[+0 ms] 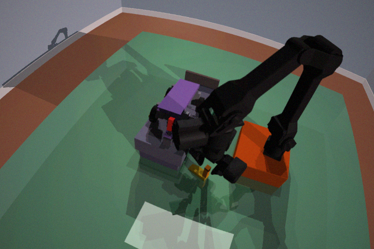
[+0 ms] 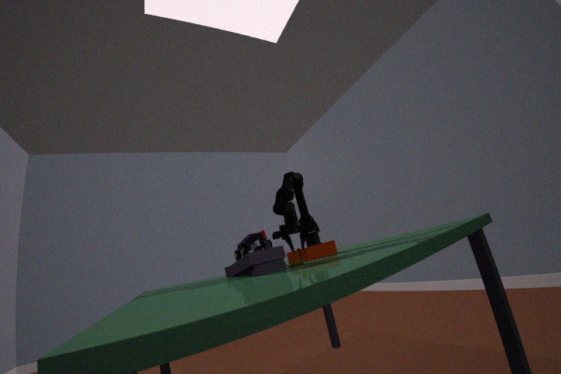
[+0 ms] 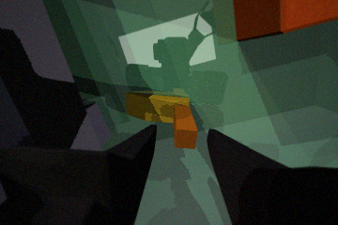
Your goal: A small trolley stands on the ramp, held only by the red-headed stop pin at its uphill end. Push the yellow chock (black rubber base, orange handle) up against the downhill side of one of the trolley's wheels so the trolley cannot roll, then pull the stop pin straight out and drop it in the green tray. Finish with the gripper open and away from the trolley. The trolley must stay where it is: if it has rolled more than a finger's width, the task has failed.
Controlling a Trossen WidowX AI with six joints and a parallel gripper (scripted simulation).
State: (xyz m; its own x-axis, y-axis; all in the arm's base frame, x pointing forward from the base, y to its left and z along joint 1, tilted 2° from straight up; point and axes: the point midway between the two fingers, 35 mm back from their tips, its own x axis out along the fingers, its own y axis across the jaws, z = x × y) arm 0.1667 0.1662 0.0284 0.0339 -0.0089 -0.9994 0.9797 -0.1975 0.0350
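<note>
Right now my gripper tip is 3 cm above the yellow chock and 2 cm short of it. Also, from my gripper tip: purple trolley 17 cm ahead, 12 cm to the right, 6 cm above; then stop pin 13 cm ahead, 8 cm above, 1 cm to the right; then grey ramp 17 cm ahead, 12 cm to the right.
</note>
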